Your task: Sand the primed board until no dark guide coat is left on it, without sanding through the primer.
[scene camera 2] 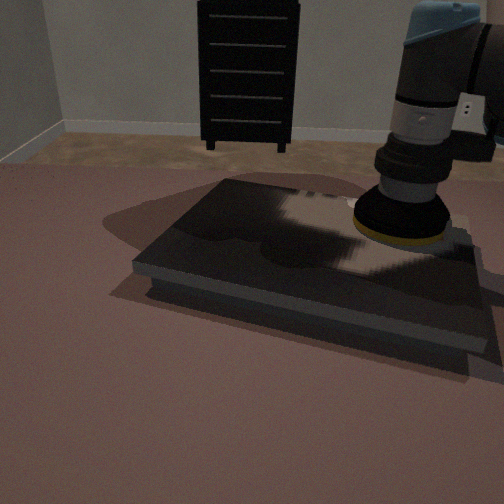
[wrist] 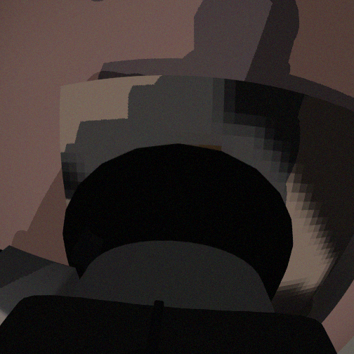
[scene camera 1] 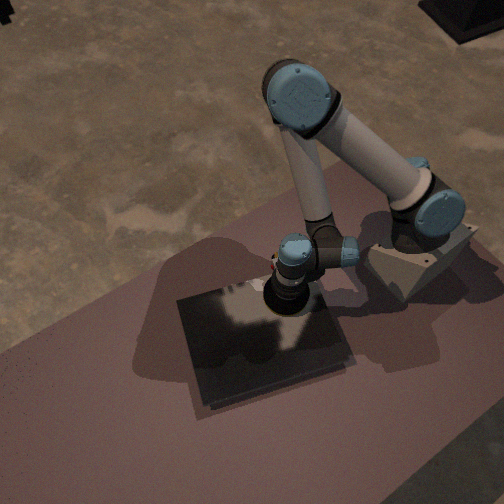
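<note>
The board (scene camera 1: 200, 340) (scene camera 2: 320, 285) (wrist: 175, 110) lies flat on a slightly smaller base. Dark guide coat covers its left part, its front and its near right side. A pale, jagged-edged area (scene camera 1: 245, 310) (scene camera 2: 315, 210) shows along the back, and a pale wedge (scene camera 1: 295, 332) (scene camera 2: 367, 260) (wrist: 305, 235) in front of the sander. In the wrist view, a dark patch (wrist: 260, 102) is at upper right and a small one (wrist: 71, 175) at the left edge. My sander (scene camera 1: 286, 300) (scene camera 2: 401, 217) (wrist: 177, 200) is level over the back right part; contact is unclear. It hides the surface beneath.
The board stands on a reddish-brown table (scene camera 1: 280, 440) (scene camera 2: 225, 410). The arm's base block (scene camera 1: 410, 272) is right of the board. A black drawer cabinet (scene camera 2: 248, 75) stands by the far wall. Arm shadows fall across the board and table.
</note>
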